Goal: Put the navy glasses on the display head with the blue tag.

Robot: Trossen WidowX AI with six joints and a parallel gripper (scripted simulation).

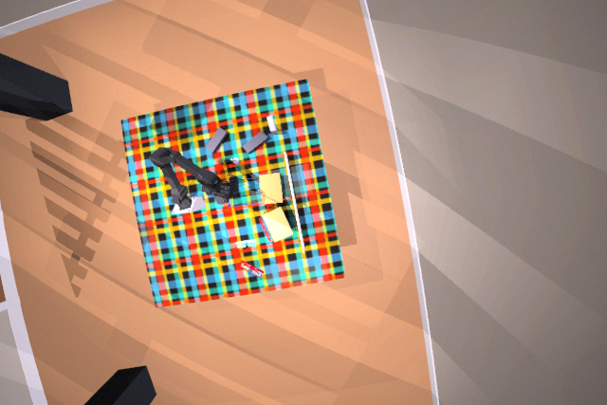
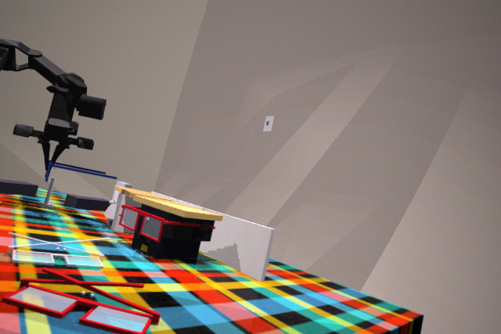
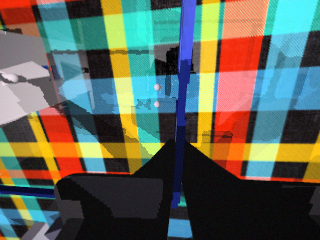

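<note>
My gripper tip is 210 mm short of the white display head, 70 mm to the left of it and 60 mm above it. Round my gripper tip: black display head: 290 mm to the right, 200 mm ahead, 60 mm below; then grey post: 160 mm to the left, 90 mm below, 50 mm ahead; then white upright panel: 350 mm ahead, 190 mm to the right, 60 mm below.
</note>
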